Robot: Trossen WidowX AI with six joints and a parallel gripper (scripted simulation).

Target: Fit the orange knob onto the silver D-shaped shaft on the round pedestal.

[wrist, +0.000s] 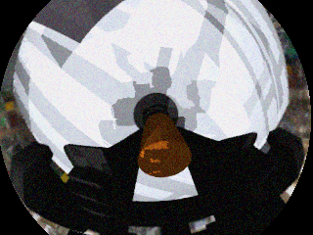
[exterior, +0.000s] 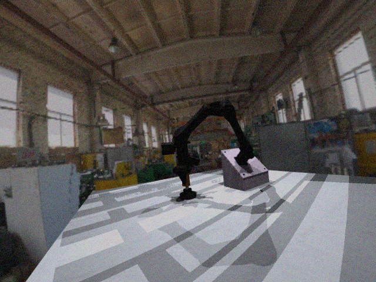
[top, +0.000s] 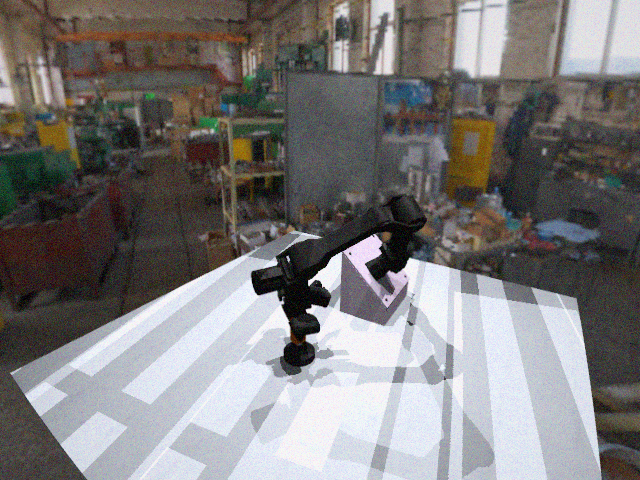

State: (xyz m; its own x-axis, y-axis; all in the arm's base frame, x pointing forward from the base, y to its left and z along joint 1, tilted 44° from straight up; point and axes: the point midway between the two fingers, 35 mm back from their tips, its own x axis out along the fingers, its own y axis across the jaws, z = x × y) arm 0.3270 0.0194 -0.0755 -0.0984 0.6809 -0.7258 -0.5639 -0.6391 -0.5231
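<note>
My gripper tip is 30 mm below the orange knob. The rest, counted from my gripper tip: round black pedestal: 40 mm below.
</note>
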